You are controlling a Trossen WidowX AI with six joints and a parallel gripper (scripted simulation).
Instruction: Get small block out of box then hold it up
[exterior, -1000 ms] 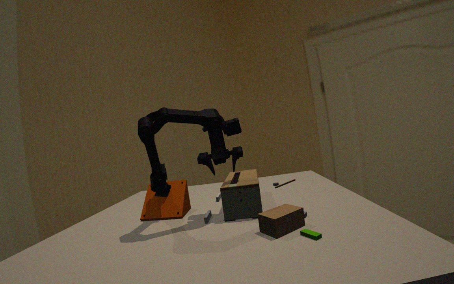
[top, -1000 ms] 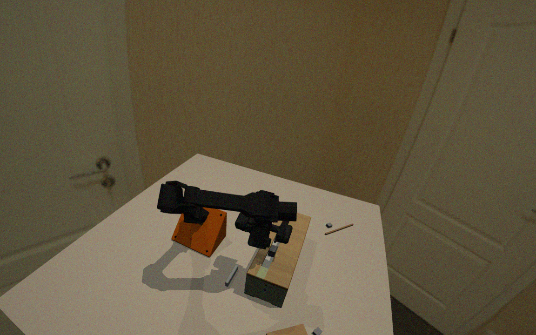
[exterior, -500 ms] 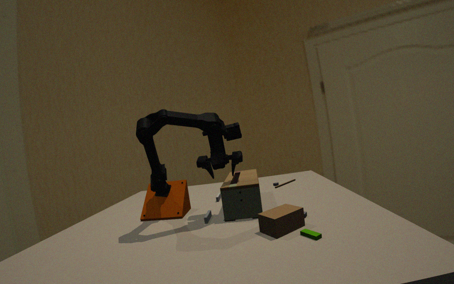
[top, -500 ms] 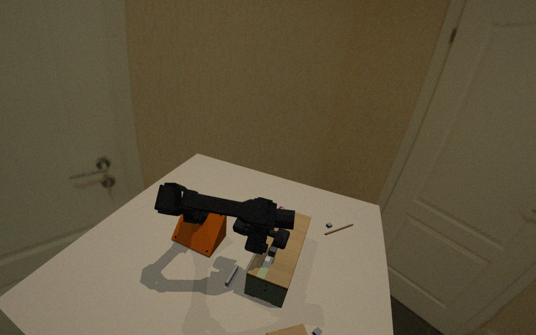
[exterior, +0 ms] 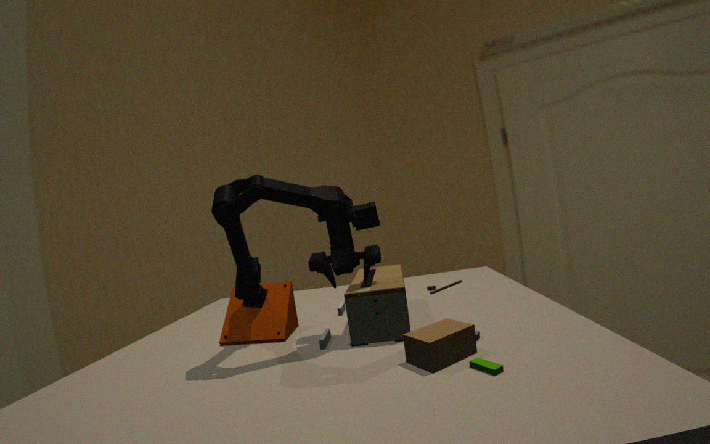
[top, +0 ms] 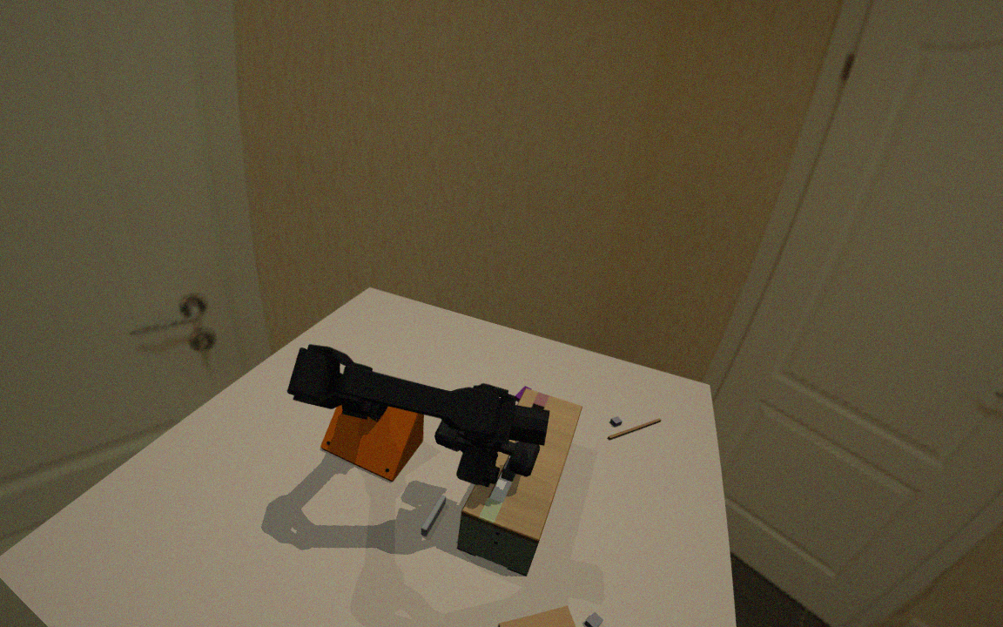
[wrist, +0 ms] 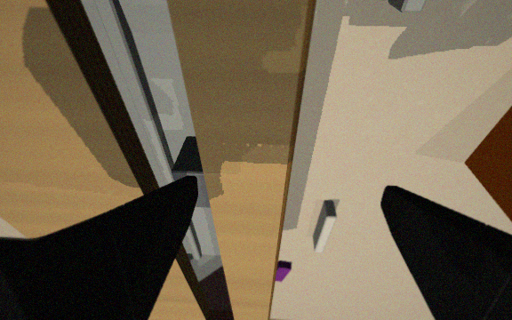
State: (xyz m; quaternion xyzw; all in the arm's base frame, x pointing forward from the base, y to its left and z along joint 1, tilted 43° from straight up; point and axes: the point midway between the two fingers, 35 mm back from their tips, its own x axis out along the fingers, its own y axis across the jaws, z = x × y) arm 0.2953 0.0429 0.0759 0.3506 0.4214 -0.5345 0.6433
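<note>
Right now my gripper tip is 40 mm to the right of the grey block, 40 mm short of it and 40 mm above it. Round my gripper tip: wood-topped box: 60 mm to the left, 60 mm below, 30 mm ahead; brown box: 230 mm to the right, 230 mm ahead, 90 mm below; brown stick: 420 mm to the left, 250 mm ahead, 120 mm below.
</note>
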